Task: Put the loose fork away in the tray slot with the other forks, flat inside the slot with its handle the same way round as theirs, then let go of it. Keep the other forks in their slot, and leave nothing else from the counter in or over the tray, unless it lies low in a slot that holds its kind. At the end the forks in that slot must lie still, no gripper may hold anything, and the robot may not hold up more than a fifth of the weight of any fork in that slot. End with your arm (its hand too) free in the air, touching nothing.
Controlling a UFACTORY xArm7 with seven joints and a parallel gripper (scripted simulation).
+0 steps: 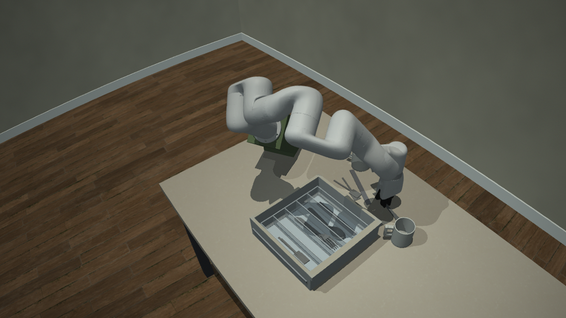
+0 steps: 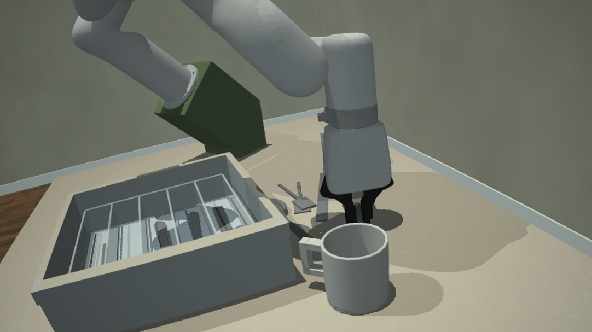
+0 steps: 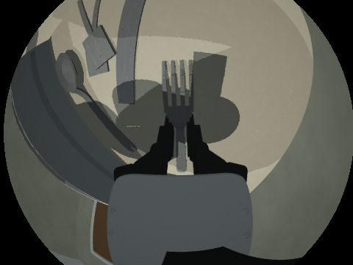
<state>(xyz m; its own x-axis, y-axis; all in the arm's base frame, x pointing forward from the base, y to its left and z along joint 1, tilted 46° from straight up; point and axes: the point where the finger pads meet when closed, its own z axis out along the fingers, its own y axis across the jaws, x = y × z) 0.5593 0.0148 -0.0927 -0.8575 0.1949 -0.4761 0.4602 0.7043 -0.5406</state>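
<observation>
Right now the grey cutlery tray is 29 cm to the right of my hand, 16 cm behind it and 3 cm above it.
</observation>
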